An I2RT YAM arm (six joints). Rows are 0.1 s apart.
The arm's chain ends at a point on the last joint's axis. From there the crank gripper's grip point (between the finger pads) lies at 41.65 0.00 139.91 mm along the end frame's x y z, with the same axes.
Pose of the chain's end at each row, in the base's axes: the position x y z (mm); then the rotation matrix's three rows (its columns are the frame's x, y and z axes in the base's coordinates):
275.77 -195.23 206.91; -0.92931 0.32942 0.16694; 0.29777 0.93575 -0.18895; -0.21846 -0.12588 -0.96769
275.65 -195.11 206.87; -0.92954 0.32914 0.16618; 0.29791 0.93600 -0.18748; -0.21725 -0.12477 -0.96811
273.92 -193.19 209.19; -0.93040 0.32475 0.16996; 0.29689 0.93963 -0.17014; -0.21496 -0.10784 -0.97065
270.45 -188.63 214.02; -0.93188 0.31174 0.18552; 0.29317 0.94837 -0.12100; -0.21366 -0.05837 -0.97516
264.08 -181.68 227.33; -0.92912 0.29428 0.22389; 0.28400 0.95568 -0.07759; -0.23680 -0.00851 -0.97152
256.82 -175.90 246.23; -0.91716 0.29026 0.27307; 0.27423 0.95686 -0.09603; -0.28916 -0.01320 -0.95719
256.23 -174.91 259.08; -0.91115 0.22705 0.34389; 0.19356 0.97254 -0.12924; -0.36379 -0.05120 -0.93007
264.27 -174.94 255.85; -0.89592 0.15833 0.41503; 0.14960 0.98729 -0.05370; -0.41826 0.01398 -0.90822
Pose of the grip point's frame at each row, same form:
260.42 -209.26 62.42; -0.92931 0.32942 0.16694; 0.29777 0.93575 -0.18895; -0.21846 -0.12588 -0.96769
260.18 -208.93 62.37; -0.92954 0.32914 0.16618; 0.29791 0.93600 -0.18748; -0.21725 -0.12477 -0.96811
258.95 -204.63 64.43; -0.93040 0.32475 0.16996; 0.29689 0.93963 -0.17014; -0.21496 -0.10784 -0.97065
257.59 -193.35 68.69; -0.93188 0.31174 0.18552; 0.29317 0.94837 -0.12100; -0.21366 -0.05837 -0.97516
256.71 -180.71 81.54; -0.92912 0.29428 0.22389; 0.28400 0.95568 -0.07759; -0.23680 -0.00851 -0.97152
256.83 -177.91 100.27; -0.91716 0.29026 0.27307; 0.27423 0.95686 -0.09603; -0.28916 -0.01320 -0.95719
266.39 -184.93 113.80; -0.91115 0.22705 0.34389; 0.19356 0.97254 -0.12924; -0.36379 -0.05120 -0.93007
285.02 -176.22 111.36; -0.89592 0.15833 0.41503; 0.14960 0.98729 -0.05370; -0.41826 0.01398 -0.90822

